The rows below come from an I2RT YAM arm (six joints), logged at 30 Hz.
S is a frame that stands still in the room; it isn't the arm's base.
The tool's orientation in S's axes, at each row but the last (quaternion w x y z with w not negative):
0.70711, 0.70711, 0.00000, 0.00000
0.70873, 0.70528, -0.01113, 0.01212
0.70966, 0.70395, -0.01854, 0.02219
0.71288, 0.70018, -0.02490, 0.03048
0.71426, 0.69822, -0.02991, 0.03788
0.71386, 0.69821, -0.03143, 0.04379
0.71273, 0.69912, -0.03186, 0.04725
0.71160, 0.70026, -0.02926, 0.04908
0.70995, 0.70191, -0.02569, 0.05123
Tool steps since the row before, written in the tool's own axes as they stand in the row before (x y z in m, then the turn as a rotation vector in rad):
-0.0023, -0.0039, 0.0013, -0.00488, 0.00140, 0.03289
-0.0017, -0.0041, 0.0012, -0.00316, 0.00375, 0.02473
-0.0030, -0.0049, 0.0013, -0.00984, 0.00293, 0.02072
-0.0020, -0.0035, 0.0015, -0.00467, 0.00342, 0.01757
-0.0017, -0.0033, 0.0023, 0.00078, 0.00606, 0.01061
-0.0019, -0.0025, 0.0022, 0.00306, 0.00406, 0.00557
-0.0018, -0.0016, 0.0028, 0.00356, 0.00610, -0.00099
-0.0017, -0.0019, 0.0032, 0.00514, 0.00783, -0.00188
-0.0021, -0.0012, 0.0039, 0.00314, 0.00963, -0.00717
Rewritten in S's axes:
-0.0023, -0.0013, -0.0039, -0.00488, -0.03289, 0.00140
-0.0016, -0.0012, -0.0041, -0.00325, -0.02472, 0.00377
-0.0027, -0.0014, -0.0051, -0.00989, -0.02075, 0.00253
-0.0017, -0.0016, -0.0036, -0.00480, -0.01755, 0.00336
-0.0014, -0.0024, -0.0034, 0.00030, -0.01046, 0.00635
-0.0016, -0.0023, -0.0026, 0.00270, -0.00542, 0.00449
-0.0016, -0.0029, -0.0017, 0.00283, 0.00118, 0.00644
-0.0014, -0.0033, -0.0020, 0.00419, 0.00214, 0.00832
-0.0018, -0.0040, -0.0014, 0.00182, 0.00737, 0.00982

